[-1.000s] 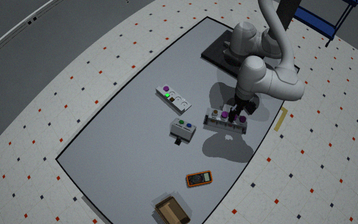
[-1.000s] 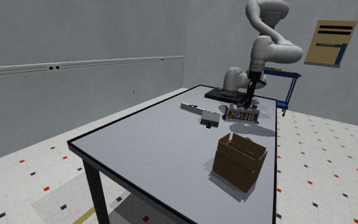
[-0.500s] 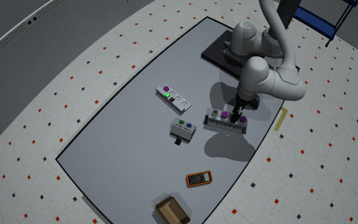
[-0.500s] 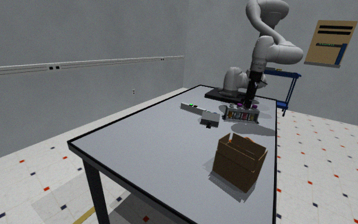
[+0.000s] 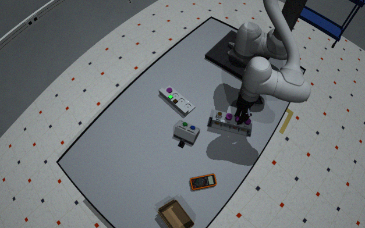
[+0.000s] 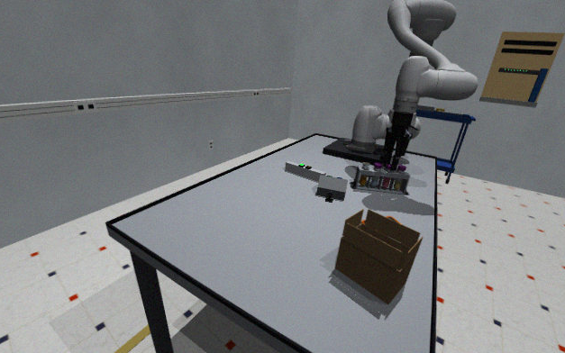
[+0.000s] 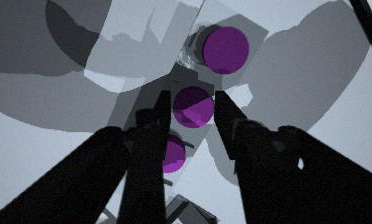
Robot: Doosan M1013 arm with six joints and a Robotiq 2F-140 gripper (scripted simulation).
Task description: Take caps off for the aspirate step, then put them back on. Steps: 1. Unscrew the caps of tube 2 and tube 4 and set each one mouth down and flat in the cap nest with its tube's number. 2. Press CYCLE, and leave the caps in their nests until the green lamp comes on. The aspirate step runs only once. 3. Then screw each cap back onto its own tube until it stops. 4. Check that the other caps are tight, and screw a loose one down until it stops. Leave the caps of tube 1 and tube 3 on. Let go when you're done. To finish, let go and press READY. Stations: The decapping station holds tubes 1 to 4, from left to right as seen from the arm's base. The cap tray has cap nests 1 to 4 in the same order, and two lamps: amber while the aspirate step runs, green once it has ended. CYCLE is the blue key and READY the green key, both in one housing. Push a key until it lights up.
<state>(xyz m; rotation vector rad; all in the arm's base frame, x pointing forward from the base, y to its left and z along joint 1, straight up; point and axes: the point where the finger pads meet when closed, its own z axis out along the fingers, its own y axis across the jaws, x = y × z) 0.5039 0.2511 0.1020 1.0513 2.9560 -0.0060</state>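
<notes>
The purple cap is 2 cm ahead of my hand, 5 cm to the right of it and 3 cm below it. The rest, counted from my hand: green key: 18 cm ahead, 21 cm to the right, 7 cm below; then blue key: 17 cm ahead, 17 cm to the right, 7 cm below; then key housing: 19 cm ahead, 19 cm to the right, 9 cm below.
</notes>
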